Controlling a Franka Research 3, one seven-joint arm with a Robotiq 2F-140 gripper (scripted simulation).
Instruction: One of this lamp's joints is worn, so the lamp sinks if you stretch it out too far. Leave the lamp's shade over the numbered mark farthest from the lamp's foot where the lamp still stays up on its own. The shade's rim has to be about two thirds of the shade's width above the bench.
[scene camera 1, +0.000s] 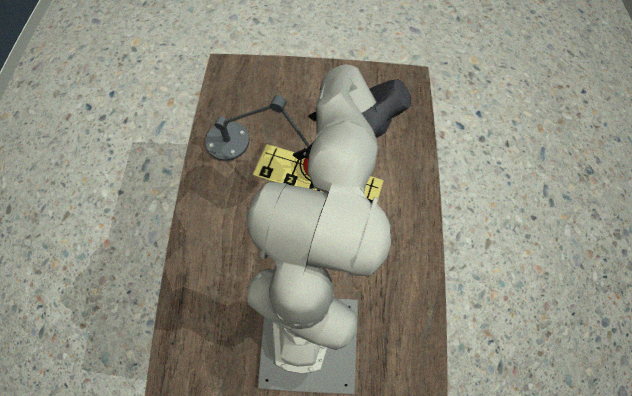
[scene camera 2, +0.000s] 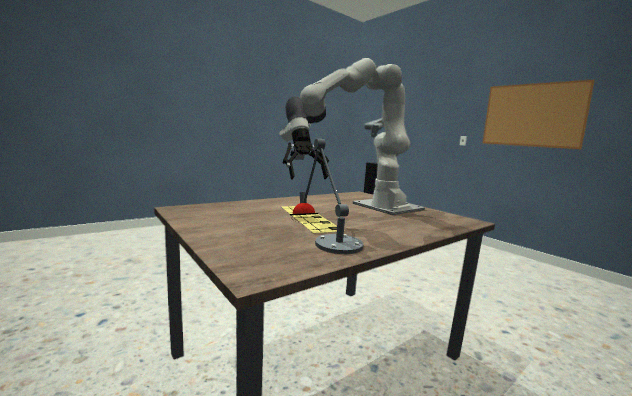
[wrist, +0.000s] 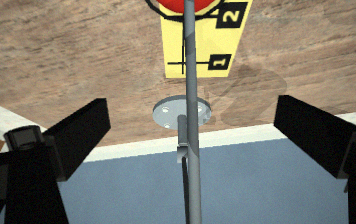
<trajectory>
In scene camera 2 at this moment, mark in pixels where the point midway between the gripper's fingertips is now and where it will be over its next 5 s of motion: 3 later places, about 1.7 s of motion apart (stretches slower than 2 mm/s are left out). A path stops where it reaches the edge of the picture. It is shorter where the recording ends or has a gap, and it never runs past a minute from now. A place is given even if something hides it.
My gripper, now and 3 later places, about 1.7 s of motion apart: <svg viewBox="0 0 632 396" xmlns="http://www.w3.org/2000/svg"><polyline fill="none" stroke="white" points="309,177 302,151 301,129 318,115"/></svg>
</trajectory>
